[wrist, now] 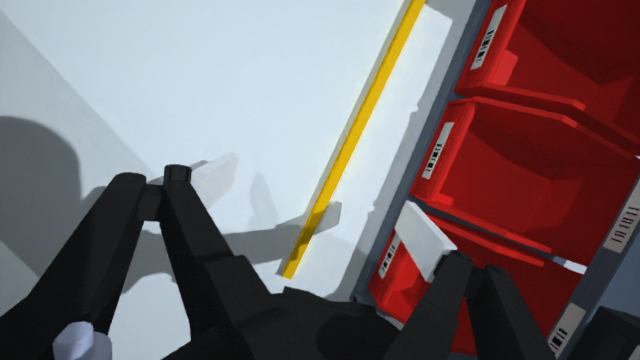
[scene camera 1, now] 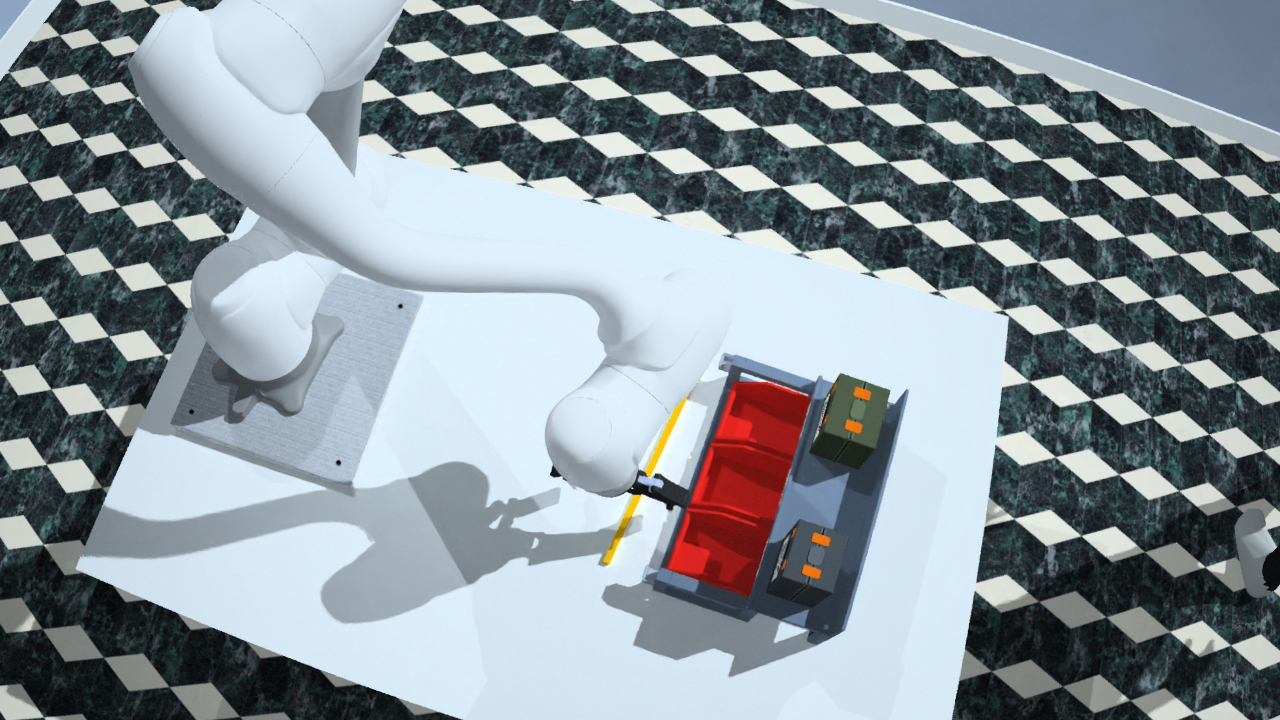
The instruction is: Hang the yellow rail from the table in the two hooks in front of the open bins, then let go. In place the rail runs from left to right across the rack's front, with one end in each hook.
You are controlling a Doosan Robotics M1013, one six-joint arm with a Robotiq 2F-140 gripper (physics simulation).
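Pixels of known places: gripper, fingertip midpoint: (wrist: pixel 320 193); arm's base, link origin: (scene camera 1: pixel 278 350).
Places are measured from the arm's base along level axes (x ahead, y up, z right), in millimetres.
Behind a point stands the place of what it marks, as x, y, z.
Note:
The yellow rail (scene camera 1: pixel 622 530) @[647, -23, 50] (wrist: pixel 371 100) @[650, -22, -90] lies on the table in front of the rack (scene camera 1: pixel 819 501) @[907, 70, -75] (wrist: pixel 431 120) @[715, -21, -98], roughly parallel to its front. Three open red bins (scene camera 1: pixel 742 479) @[791, -23, -97] (wrist: pixel 520 165) @[840, -23, -99] sit at the rack's front. One hook (scene camera 1: pixel 726 360) @[700, 23, -259] is at the far front corner and the other hook (scene camera 1: pixel 650 574) @[713, 23, 108] at the near front corner. My gripper (scene camera 1: pixel 615 486) @[631, 15, 3] (wrist: pixel 320 193) @[631, 15, 3] is open and empty above the rail, its fingers on either side of it in the wrist view. One finger overlaps the bins in that view. The arm hides part of the rail in the scene view.
A green toolbox (scene camera 1: pixel 857 419) @[910, 166, -177] and a dark grey toolbox (scene camera 1: pixel 807 564) @[903, 190, 55] stand on the rack behind the bins. The robot's base stands on a grey plate (scene camera 1: pixel 375 376) @[180, -3, -25] at the left of the white table (scene camera 1: pixel 501 358) @[352, -32, -145]. Part of a shoe (scene camera 1: pixel 1251 546) shows at the right edge.

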